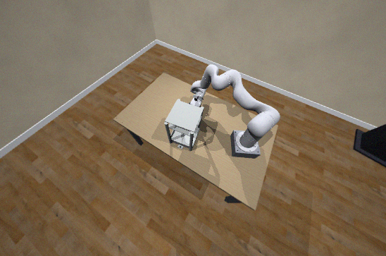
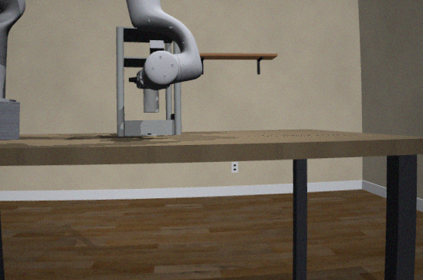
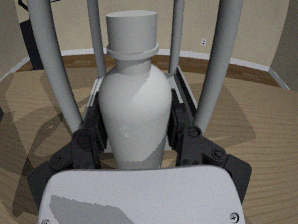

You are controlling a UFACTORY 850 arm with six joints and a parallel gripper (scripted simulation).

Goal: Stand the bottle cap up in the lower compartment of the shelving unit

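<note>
The shelving unit is 6 cm behind my hand, 18 cm to the left of it and 1 cm above it. Round my hand: white bottle: 1 cm above.
</note>
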